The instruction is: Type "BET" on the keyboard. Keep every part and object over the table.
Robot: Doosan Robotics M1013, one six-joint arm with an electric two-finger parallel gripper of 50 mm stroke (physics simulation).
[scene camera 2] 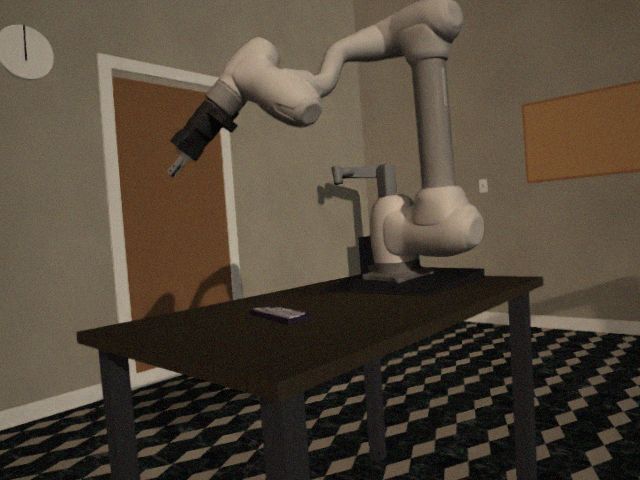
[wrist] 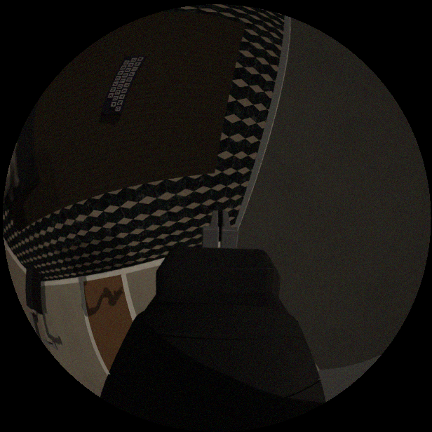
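Where they show: gripper, fingertip midpoint: (scene camera 2: 170, 175); arm's base at its link origin: (scene camera 2: 397, 275).
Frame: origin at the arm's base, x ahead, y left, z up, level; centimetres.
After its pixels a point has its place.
Note:
The keyboard (scene camera 2: 279, 313) @(x 60.1, y 17.5, z -0.9 cm) (wrist: 126, 84) is a small dark purple slab with rows of pale keys. It lies flat on the table; in the wrist view it is at the upper left, and its letters are too small to read surely. My gripper (scene camera 2: 171, 173) @(x 75.6, y -3.7, z 34.3 cm) (wrist: 219, 219) is shut and empty. It is high above the table's height, tilted down and to the left in the scene view, well away from the keyboard and not touching anything.
The dark wooden table (scene camera 2: 330, 341) @(x 66.3, y 43.8, z -2.5 cm) (wrist: 165, 145) carries the arm's base (scene camera 2: 397, 271) @(x 6.0, y 5.5, z 2.3 cm) at its far right end. A grey bracket-like post (scene camera 2: 386, 178) stands behind the base. A brown door (scene camera 2: 170, 217) (wrist: 106, 310) is in the wall behind.

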